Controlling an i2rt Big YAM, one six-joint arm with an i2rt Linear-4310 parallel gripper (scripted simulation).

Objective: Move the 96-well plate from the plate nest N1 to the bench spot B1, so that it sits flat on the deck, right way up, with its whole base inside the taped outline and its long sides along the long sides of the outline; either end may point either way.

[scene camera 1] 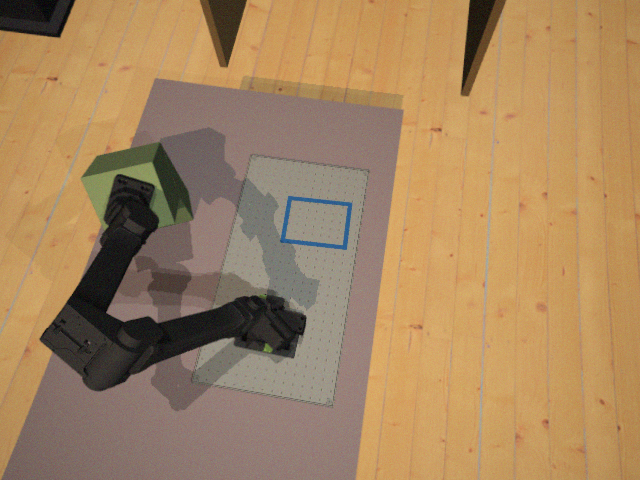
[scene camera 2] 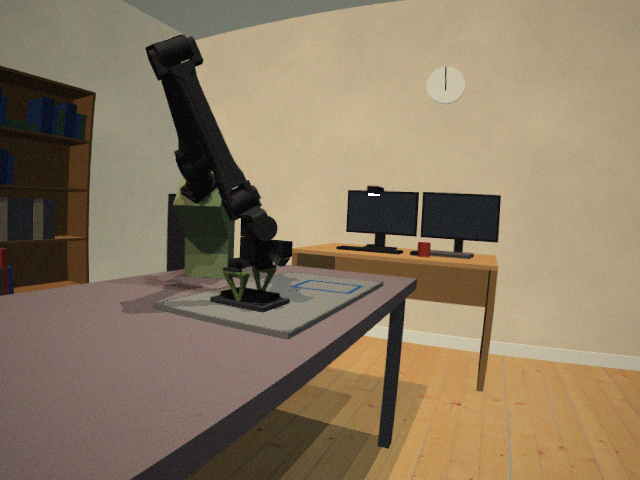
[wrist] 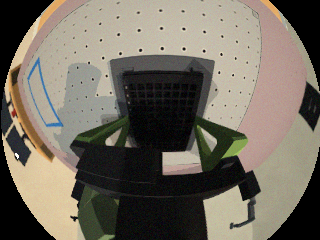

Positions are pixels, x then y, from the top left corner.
Labels:
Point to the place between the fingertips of my gripper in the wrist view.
At 161, 119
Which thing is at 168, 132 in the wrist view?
A black 96-well plate.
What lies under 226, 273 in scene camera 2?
My gripper.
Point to a dark plate nest N1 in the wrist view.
143, 62

